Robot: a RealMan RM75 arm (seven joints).
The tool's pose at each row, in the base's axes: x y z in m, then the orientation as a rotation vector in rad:
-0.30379, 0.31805, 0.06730, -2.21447, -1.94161, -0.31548
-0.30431, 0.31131, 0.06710, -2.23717, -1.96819, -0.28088
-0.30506, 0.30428, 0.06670, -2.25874, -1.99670, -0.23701
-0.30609, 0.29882, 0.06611, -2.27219, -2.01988, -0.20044
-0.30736, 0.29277, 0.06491, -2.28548, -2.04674, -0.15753
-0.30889, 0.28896, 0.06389, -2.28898, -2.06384, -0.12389
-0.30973, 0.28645, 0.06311, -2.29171, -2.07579, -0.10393
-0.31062, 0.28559, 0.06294, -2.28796, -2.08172, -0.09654
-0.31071, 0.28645, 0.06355, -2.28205, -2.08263, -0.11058
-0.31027, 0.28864, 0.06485, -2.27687, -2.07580, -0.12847
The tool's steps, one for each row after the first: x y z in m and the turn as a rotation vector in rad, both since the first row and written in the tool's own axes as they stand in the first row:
-0.00654, 0.00037, -0.00166, -0.00618, -0.03944, -0.00435
-0.01345, 0.00055, -0.00322, -0.00860, -0.08324, -0.00958
-0.01895, 0.00024, -0.00418, -0.00838, -0.11717, -0.01525
-0.02520, -0.00023, -0.00473, -0.00724, -0.15562, -0.02261
-0.02931, -0.00125, -0.00485, -0.00109, -0.18055, -0.02865
-0.03202, -0.00176, -0.00481, 0.00120, -0.19655, -0.03299
-0.03300, -0.00253, -0.00492, 0.00424, -0.20078, -0.03710
-0.03202, -0.00273, -0.00528, 0.00112, -0.19172, -0.04054
-0.02952, -0.00257, -0.00591, -0.00096, -0.17776, -0.03976

